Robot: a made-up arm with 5 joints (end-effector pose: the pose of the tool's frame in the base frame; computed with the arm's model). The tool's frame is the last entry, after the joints.
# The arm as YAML. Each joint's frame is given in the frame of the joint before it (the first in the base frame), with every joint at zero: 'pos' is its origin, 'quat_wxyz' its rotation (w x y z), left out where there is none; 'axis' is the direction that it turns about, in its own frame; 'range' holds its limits. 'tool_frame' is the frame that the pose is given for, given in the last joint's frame.
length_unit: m
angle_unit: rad
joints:
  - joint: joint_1
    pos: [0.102, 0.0, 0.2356]
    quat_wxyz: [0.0, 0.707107, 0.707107, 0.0]
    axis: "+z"
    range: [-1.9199, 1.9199]
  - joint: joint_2
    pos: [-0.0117, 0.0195, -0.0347]
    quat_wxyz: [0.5, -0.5, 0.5, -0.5]
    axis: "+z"
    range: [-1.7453, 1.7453]
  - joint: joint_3
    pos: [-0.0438, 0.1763, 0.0]
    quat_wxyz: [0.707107, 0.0, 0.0, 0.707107]
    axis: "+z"
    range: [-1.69, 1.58]
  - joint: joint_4
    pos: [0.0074, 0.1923, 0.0]
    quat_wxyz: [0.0, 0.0, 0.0, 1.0]
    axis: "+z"
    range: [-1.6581, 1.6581]
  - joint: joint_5
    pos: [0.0, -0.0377, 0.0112]
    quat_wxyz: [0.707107, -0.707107, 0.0, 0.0]
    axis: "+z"
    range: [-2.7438, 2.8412]
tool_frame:
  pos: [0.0, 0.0, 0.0]
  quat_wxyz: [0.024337, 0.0, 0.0, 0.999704]
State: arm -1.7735 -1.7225 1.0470 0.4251 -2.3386
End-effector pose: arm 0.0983 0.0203 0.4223 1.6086 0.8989 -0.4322
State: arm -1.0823 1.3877 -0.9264 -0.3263 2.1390
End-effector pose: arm 0.2966 0.3651 0.1753 0.9907 1.7962 -2.3485
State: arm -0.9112 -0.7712 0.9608 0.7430 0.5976
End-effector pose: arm 0.1886 0.1109 0.3680 0.1255 -0.6854 1.4065
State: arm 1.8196 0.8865 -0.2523 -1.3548 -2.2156
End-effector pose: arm 0.0101 -0.3599 0.2647 -0.5654 2.5011 1.0344
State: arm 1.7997 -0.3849 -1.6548 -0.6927 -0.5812
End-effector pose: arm 0.1320 0.1308 0.6333 1.2964 1.9577 -1.4444
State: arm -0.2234 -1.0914 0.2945 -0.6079 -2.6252
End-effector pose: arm 0.1203 0.0036 0.5704 3.0531 -0.3748 -0.2408
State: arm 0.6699 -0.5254 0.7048 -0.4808 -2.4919
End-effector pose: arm 0.2549 -0.1218 0.4289 -2.0099 1.4823 1.8378
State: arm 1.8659 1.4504 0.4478 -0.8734 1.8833
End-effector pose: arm 0.0537 -0.1573 0.0313 -0.5248 0.1506 -0.0305
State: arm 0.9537 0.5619 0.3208 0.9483 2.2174
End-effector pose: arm 0.2570 -0.2194 0.2159 0.2768 0.0027 1.2078
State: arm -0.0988 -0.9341 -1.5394 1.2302 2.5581
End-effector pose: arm -0.1364 -0.0241 0.5594 -2.8182 -1.0785 0.4810
